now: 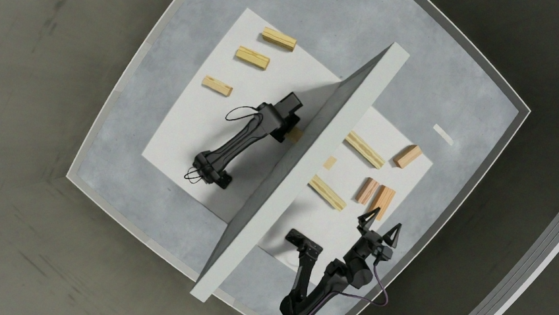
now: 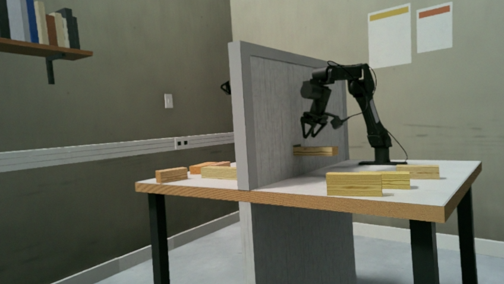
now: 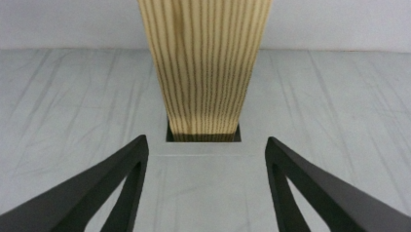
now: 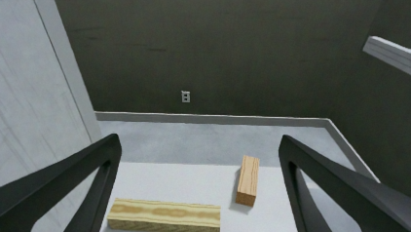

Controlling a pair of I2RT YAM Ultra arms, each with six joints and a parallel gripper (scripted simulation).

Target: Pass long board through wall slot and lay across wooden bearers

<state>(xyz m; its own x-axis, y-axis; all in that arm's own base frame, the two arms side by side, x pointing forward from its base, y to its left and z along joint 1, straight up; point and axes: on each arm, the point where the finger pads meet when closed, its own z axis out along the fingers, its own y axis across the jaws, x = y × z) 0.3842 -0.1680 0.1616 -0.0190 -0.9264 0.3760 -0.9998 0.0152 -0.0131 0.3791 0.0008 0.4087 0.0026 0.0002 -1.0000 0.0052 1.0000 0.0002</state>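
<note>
My right gripper is now 10 mm short of the long board, 340 mm to the right of it and 310 mm above it. From my right hand the other things lie so: offcut: 280 mm ahead, 120 mm to the right, 380 mm below; then wooden bearer: 170 mm ahead, 90 mm to the left, 390 mm below.
</note>
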